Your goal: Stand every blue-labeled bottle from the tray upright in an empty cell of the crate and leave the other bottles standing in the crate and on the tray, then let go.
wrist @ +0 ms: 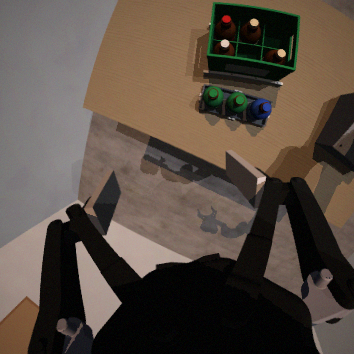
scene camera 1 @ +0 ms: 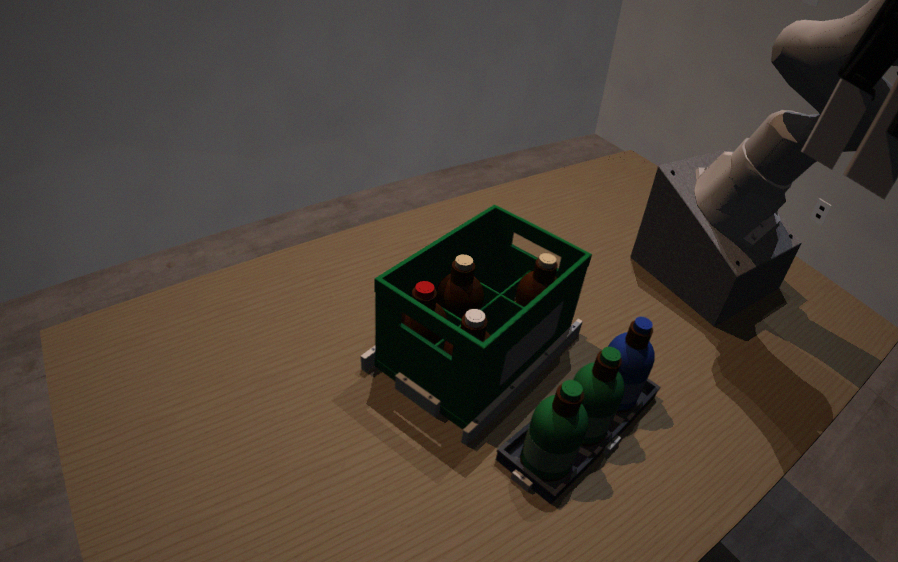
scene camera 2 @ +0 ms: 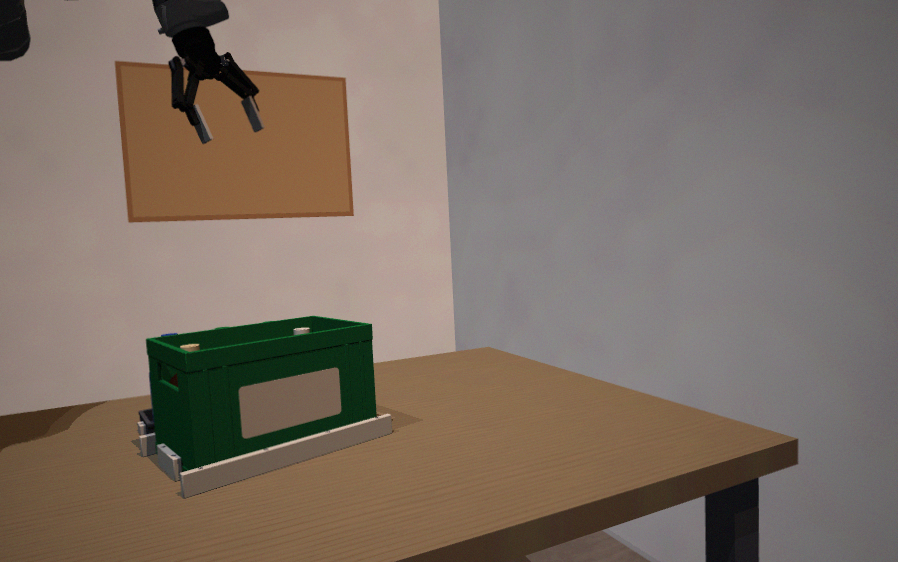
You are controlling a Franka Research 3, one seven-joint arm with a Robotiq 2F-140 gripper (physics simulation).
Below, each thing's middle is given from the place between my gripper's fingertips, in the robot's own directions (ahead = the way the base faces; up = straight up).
My hand is 13 cm past the blue-labeled bottle [scene camera 1: 637, 353], 20 cm to the left of it and 45 cm above it. Also, from my hand: white-capped bottle [scene camera 1: 474, 322]: 8 cm ahead, 31 cm to the right, 45 cm below; then red-capped bottle [scene camera 1: 424, 292]: 11 cm ahead, 39 cm to the right, 45 cm below.
